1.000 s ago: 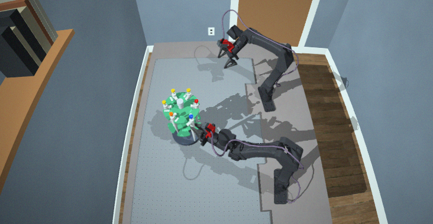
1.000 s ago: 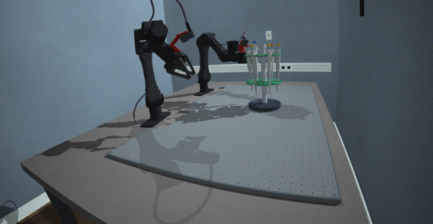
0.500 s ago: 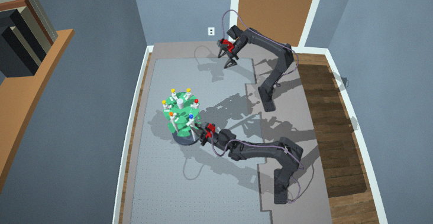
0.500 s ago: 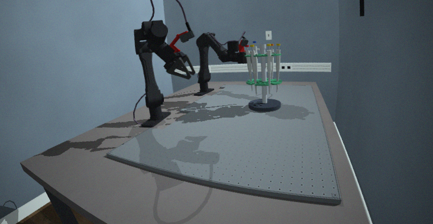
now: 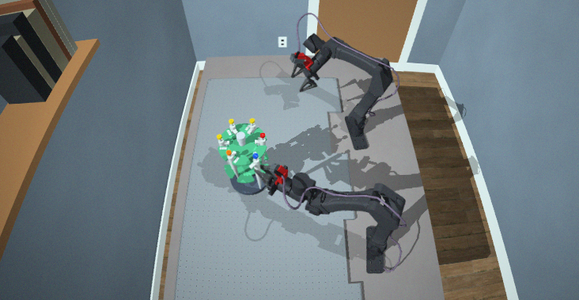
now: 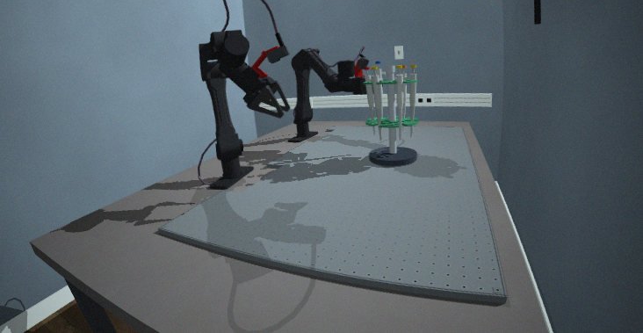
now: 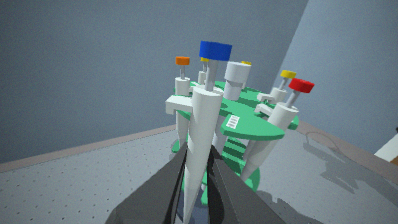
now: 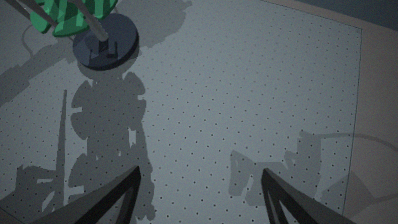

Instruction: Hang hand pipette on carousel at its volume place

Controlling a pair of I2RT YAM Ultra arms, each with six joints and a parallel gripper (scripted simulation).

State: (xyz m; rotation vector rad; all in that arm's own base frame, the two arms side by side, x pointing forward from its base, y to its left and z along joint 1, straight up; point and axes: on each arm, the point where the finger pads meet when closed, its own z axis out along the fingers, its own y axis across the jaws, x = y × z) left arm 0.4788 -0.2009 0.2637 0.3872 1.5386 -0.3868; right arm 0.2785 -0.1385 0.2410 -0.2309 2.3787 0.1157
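The white hand pipette lies 30 mm below my left hand, 10 mm to the left of it and 10 mm ahead of it.
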